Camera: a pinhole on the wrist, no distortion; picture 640 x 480 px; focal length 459.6 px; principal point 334.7 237.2 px. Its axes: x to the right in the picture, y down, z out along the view. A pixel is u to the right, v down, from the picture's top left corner.
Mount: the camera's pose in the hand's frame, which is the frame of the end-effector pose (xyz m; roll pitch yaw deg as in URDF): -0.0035 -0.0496 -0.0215 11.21 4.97 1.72
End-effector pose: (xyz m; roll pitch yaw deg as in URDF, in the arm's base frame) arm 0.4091 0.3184 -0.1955 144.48 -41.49 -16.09
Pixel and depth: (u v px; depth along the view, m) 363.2 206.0 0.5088
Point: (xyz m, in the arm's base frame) 0.7365 0.0946 -0.5088
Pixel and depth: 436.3 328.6 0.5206
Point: 0.7262 -0.0361 -0.4140
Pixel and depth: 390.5 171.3 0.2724
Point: 0.6149 0.2353 -0.3627
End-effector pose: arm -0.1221 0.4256 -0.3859 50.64 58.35 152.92
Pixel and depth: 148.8 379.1 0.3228
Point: -0.0992 0.7083 -0.1953
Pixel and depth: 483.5 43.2 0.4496
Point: 0.0220 0.8981 -0.5493
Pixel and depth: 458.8 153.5 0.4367
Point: -0.0614 0.8723 -0.4755
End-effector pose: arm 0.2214 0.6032 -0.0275 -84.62 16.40 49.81
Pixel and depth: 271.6 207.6 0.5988
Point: -0.1645 0.9857 0.2273
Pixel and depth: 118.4 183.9 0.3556
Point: -0.0695 0.7481 0.1971
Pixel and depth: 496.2 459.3 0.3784
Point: 0.0289 0.9584 -0.0979
